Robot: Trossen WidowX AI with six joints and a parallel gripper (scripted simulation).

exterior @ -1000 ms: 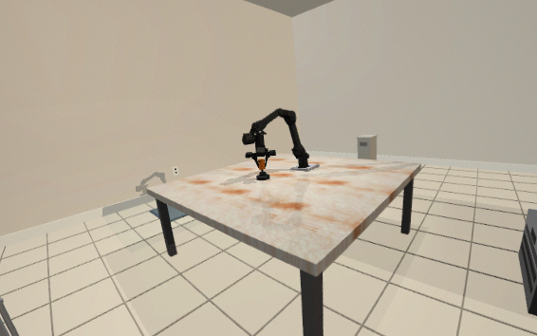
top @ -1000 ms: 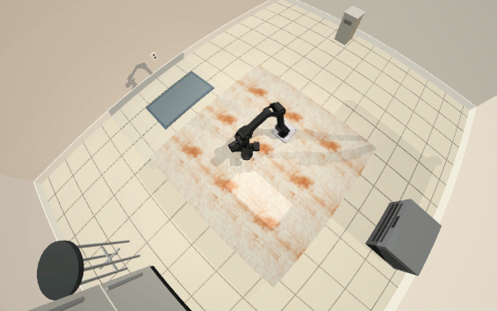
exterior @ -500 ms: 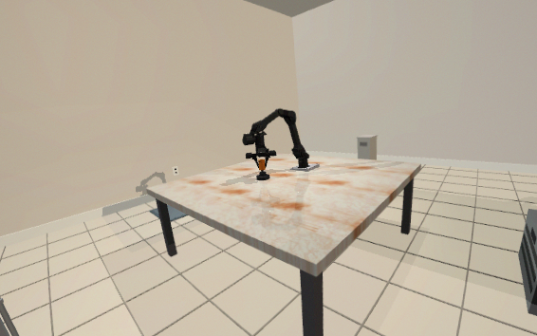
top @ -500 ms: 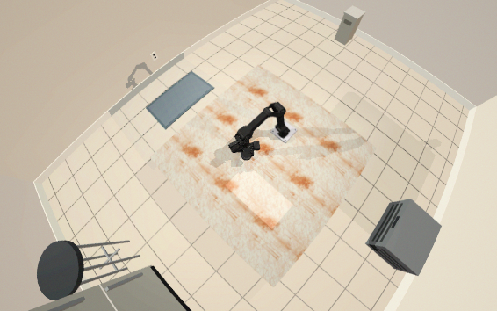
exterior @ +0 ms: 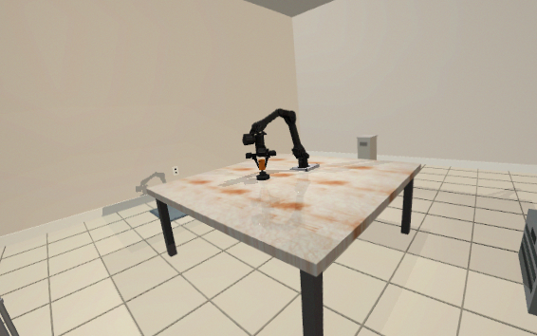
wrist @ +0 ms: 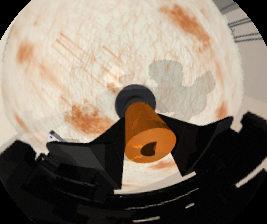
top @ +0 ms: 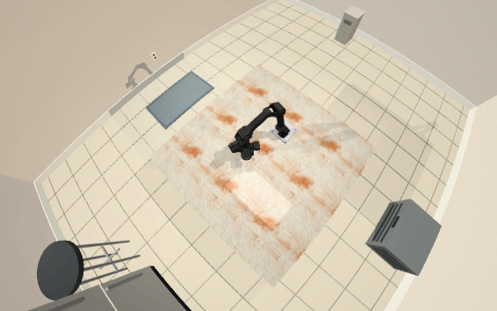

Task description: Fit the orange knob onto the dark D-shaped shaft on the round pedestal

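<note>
My gripper tip is now 20 mm below the orange knob. Also, from my gripper tip: dark round pedestal 40 mm below.
</note>
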